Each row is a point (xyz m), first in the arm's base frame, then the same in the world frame.
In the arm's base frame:
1: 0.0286 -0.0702 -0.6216
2: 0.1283 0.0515 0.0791
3: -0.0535 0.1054 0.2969
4: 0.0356 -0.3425 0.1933
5: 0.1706 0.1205 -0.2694
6: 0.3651 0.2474 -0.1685
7: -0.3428 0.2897 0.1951
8: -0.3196 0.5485 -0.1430
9: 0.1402 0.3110 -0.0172
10: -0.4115 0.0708 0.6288
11: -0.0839 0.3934 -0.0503
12: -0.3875 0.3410 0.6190
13: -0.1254 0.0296 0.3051
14: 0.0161 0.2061 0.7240
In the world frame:
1: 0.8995 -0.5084 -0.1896
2: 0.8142 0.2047 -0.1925
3: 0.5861 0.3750 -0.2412
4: 0.6522 0.2189 0.1953
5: 0.9581 -0.1033 -0.3039
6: 1.1296 0.0649 -0.3842
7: 0.3574 0.2376 -0.4797
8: 0.5004 -0.0313 -0.7780
9: 0.8797 0.1627 -0.4584
10: 0.1488 0.5930 -0.2133
11: 0.6835 0.0890 -0.5775
12: 0.2031 0.6382 -0.4754
13: 0.5071 0.3509 -0.1767
14: 0.5453 0.8166 -0.2676

